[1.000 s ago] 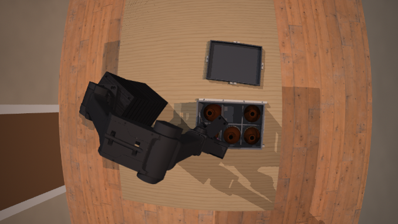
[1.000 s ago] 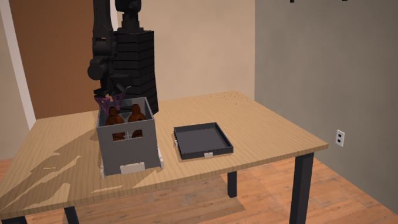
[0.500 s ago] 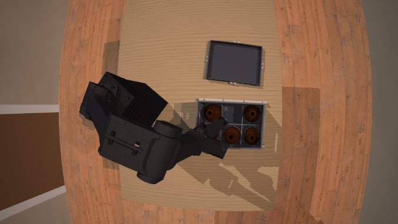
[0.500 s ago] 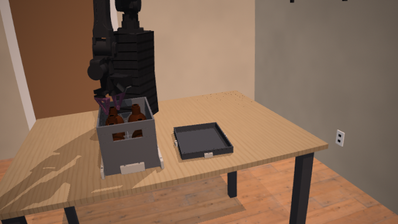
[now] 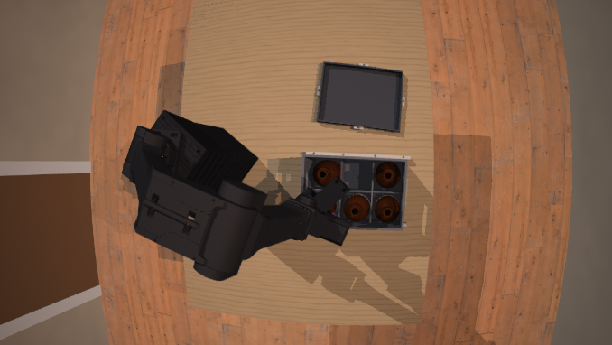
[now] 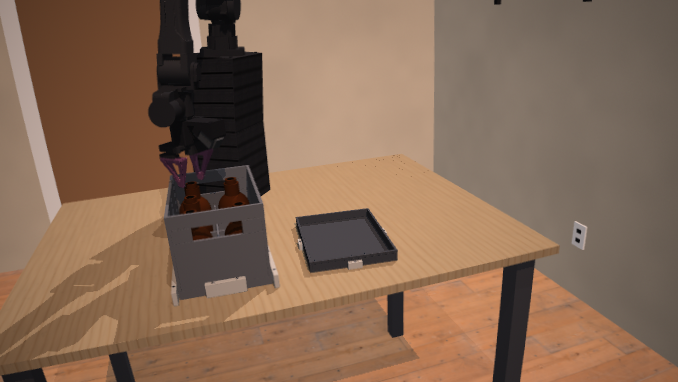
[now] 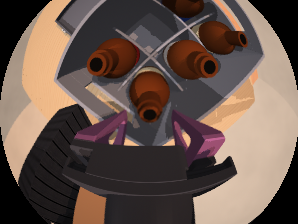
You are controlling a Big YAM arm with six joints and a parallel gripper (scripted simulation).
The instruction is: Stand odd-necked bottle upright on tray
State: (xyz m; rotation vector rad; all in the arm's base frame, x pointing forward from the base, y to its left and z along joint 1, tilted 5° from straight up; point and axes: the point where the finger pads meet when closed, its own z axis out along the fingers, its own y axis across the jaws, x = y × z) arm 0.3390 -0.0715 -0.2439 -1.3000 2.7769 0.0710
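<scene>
My gripper is now 90 mm short of the grey crate, 50 mm to the right of it and 90 mm above it. From my hand the other things lie so: dark tray (60 mm ahead, 330 mm to the left, 160 mm below).
</scene>
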